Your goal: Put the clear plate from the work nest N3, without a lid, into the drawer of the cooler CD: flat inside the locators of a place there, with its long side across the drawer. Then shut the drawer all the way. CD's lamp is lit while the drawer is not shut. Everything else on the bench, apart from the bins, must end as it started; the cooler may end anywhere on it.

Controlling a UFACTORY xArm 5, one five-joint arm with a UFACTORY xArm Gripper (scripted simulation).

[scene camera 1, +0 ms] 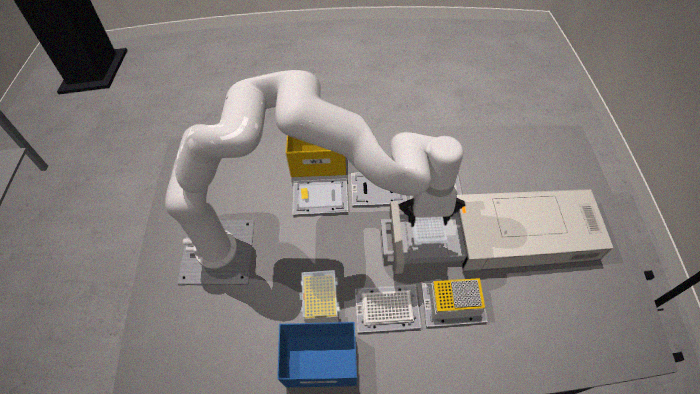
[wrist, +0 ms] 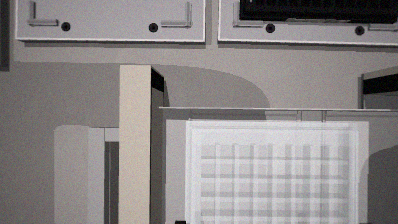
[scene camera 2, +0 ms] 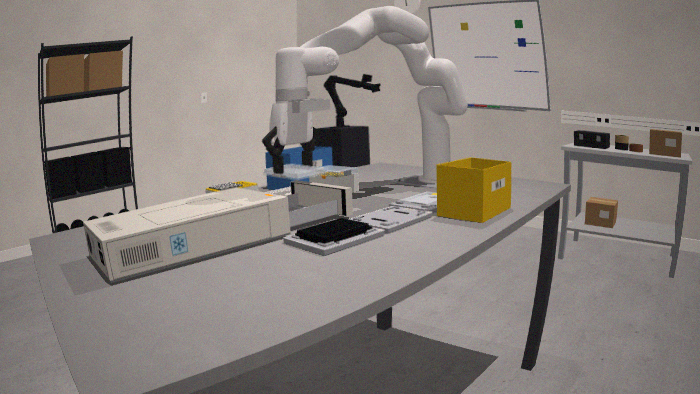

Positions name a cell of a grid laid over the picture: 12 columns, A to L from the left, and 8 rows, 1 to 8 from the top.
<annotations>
A cooler CD shows in scene camera 1 (I5), in the wrist view (L3) and in scene camera 2 (C5). A blue bin shows in scene camera 1 (F8) and in scene camera 2 (F4); in the wrist view it is out of frame.
</annotations>
